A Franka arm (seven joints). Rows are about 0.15 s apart.
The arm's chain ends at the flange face. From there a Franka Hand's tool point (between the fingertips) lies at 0.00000 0.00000 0.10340 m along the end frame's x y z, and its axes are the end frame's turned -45 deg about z.
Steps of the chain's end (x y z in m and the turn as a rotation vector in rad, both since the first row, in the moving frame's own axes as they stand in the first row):
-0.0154, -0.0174, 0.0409, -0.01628, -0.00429, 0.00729
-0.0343, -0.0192, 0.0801, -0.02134, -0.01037, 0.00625
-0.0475, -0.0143, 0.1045, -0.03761, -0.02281, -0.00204
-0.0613, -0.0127, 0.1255, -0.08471, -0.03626, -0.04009
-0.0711, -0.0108, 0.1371, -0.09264, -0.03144, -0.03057
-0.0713, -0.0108, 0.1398, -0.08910, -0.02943, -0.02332
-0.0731, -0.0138, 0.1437, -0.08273, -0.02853, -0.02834
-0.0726, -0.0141, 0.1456, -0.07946, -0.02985, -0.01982
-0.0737, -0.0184, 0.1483, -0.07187, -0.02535, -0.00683
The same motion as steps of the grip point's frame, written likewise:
-0.0001, -0.0223, 0.0409, -0.00848, -0.01455, 0.00729
-0.0130, -0.0370, 0.0801, -0.00776, -0.02242, 0.00625
-0.0279, -0.0426, 0.1044, -0.01047, -0.04272, -0.00204
-0.0431, -0.0486, 0.1251, -0.03426, -0.08554, -0.04009
-0.0516, -0.0533, 0.1366, -0.04327, -0.08774, -0.03057
-0.0514, -0.0536, 0.1393, -0.04219, -0.08381, -0.02332
-0.0500, -0.0574, 0.1433, -0.03833, -0.07867, -0.02834
-0.0493, -0.0576, 0.1452, -0.03508, -0.07729, -0.01982
-0.0462, -0.0617, 0.1480, -0.03289, -0.06874, -0.00683

